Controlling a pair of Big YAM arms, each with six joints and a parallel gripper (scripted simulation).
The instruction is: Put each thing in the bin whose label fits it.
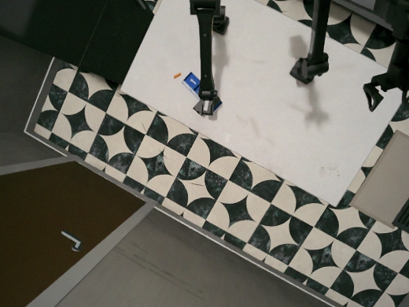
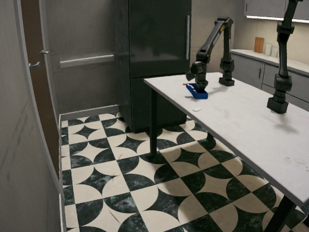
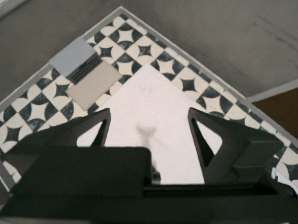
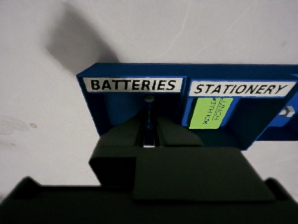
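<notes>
Now: the orange cylinder 250 mm to the right of my right hand, 20 mm below it and 20 mm behind it. The rest, counted from my right hand: white piece: 200 mm to the left, 140 mm ahead, 20 mm below; then tiny grey piece: 150 mm to the right, 40 mm behind, 10 mm below; then green piece: 70 mm to the right, 20 mm behind, 10 mm below.
</notes>
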